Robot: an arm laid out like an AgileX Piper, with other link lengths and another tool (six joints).
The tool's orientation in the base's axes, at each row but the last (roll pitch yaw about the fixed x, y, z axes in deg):
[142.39 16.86 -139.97]
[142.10 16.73 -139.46]
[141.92 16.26 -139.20]
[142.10 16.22 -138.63]
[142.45 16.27 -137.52]
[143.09 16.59 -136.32]
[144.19 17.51 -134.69]
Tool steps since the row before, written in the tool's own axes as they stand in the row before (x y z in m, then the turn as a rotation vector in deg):
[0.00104 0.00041 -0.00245 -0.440 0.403 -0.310]
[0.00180 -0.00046 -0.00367 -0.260 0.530 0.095]
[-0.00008 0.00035 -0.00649 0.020 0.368 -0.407]
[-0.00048 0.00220 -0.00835 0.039 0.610 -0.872]
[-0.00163 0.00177 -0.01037 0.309 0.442 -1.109]
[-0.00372 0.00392 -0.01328 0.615 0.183 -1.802]
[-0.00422 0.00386 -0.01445 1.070 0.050 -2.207]
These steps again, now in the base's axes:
[-0.00050 -0.00195 0.00180 0.130 0.279 0.598]
[-0.00018 -0.00360 0.00198 -0.175 0.477 0.315]
[0.00137 -0.00375 0.00513 -0.156 -0.083 0.520]
[0.00092 -0.00371 0.00776 -0.215 -0.262 1.010]
[0.00255 -0.00433 0.00938 -0.236 -0.658 1.016]
[0.00324 -0.00360 0.01349 -0.100 -1.390 1.311]
[0.00366 -0.00387 0.01460 -0.213 -1.994 1.413]

